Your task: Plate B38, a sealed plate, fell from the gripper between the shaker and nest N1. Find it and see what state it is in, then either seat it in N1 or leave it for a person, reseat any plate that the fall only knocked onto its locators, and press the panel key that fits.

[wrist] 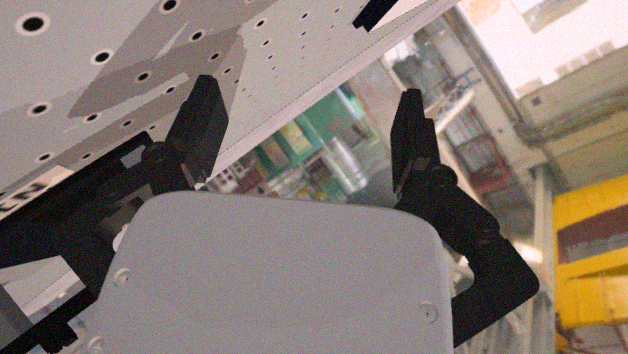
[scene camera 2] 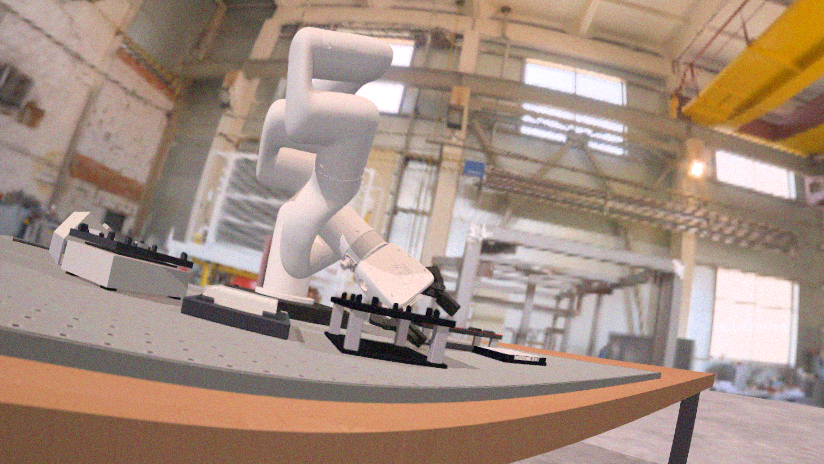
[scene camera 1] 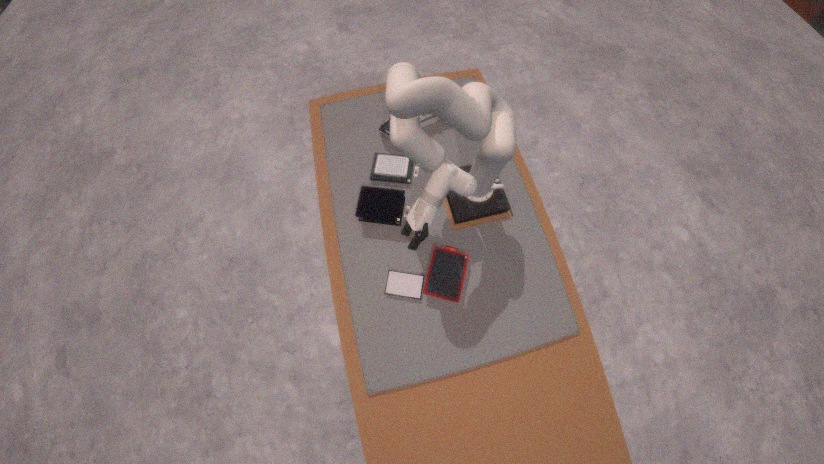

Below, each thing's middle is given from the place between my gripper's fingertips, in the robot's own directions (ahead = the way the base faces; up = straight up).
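The shaker (scene camera 2: 112, 271) is 1 cm ahead of my hand and 1 cm below it, and it's 48 cm to the right of it.
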